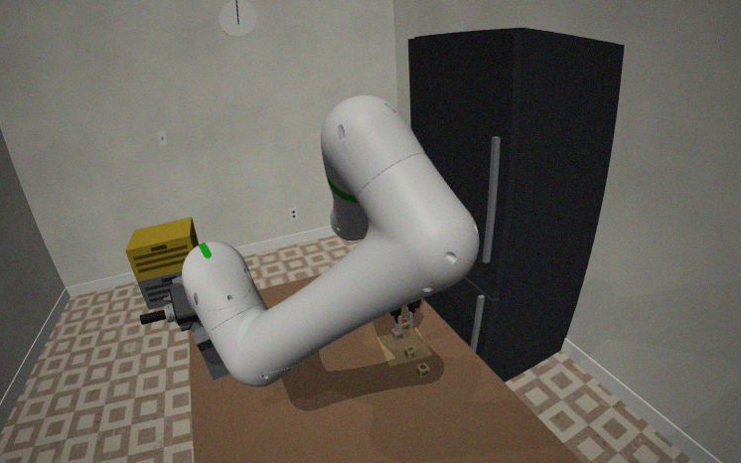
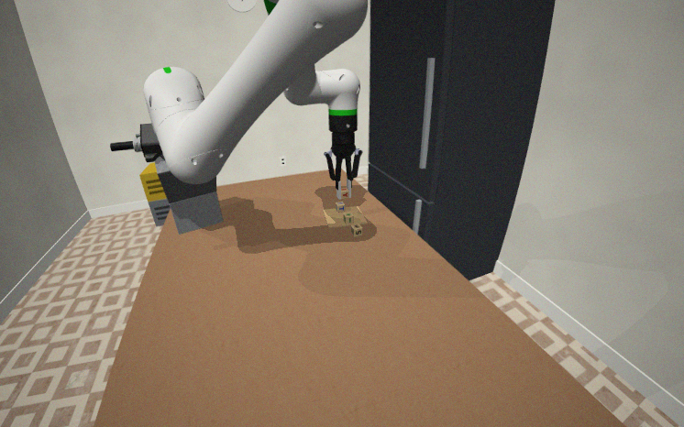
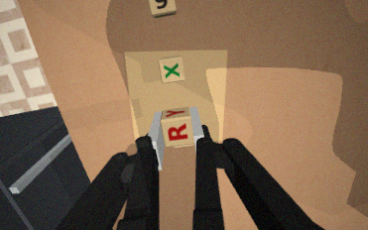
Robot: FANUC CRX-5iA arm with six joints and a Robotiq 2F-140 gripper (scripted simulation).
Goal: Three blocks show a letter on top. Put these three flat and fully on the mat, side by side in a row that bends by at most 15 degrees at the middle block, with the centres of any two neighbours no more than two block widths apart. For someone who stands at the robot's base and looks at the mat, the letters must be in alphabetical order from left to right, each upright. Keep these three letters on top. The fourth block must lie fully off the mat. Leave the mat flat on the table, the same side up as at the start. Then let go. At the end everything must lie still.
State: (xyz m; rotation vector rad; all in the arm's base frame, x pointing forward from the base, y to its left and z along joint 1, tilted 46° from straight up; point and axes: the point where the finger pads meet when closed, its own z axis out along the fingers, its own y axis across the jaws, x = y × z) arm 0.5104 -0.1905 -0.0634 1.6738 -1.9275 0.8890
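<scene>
My hand is 110 mm above the tan mat. Round my hand: R block 20 mm below; then F block 90 mm below, 50 mm to the left, 10 mm ahead; then X block 90 mm below, 50 mm to the right, 10 mm behind.
</scene>
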